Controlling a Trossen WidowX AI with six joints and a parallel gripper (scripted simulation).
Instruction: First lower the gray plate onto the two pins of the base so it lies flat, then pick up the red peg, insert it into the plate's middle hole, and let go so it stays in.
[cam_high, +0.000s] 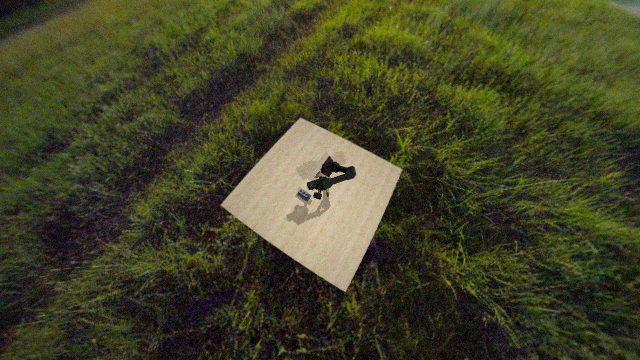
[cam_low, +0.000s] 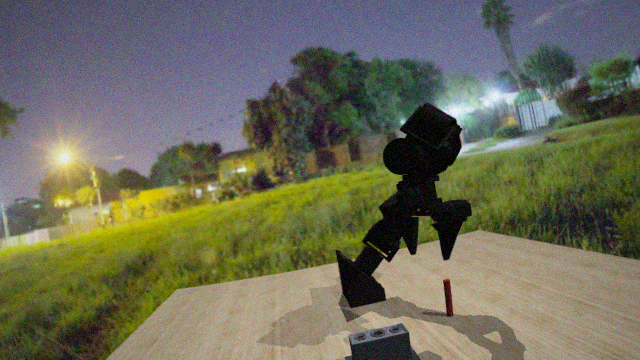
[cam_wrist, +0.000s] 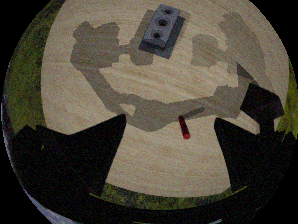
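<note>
My gripper tip is 12 cm above the red peg, 7 cm to the right of it and 5 cm past it. From my gripper tip the other things lie so: gray plate (13 cm to the right, 11 cm below, 3 cm ahead).
</note>
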